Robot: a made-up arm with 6 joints.
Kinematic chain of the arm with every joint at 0, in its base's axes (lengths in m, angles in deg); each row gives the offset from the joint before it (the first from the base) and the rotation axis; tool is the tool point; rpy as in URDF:
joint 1: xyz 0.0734 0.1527 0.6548 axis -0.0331 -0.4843 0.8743
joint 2: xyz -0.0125 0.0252 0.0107 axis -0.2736 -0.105 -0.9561
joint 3: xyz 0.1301 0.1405 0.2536 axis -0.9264 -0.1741 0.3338
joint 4: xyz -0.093 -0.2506 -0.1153 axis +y
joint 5: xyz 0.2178 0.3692 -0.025 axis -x
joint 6: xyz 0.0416 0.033 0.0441 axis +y
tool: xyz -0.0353 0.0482 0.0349 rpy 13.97 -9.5 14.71
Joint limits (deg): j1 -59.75..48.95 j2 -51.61..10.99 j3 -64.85..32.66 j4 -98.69..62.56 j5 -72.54..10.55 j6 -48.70..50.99
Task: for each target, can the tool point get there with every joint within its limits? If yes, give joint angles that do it. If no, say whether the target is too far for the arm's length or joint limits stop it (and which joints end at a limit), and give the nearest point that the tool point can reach.
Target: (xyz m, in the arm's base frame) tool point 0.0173 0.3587 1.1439
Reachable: yes | joints 3.18 -26.97 -37.71 -82.03 -23.76 -25.02
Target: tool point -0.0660 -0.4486 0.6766
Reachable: no: joint limits stop it (at a limit: joint 1, joint 2, joint 3, joint 4) | nearest point -0.2417 -0.0178 0.8782 | short by 0.507 m
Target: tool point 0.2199 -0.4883 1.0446
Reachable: no: joint limits stop it (at a limit: joint 1, joint 2, joint 3, joint 6) | nearest point 0.4135 -0.0624 0.9030 | short by 0.489 m
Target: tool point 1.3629 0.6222 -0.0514
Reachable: no: too far | nearest point 0.6461 0.2517 0.5665 | short by 1.016 m
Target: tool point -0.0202 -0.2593 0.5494
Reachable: no: joint limits stop it (at a limit: joint 1, joint 2, joint 3, joint 4, joint 5, joint 6) | nearest point 0.2147 -0.0174 0.5176 | short by 0.339 m
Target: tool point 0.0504 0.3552 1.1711
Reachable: yes | joints 11.55 -23.27 -55.80 -74.82 -0.48 -11.93
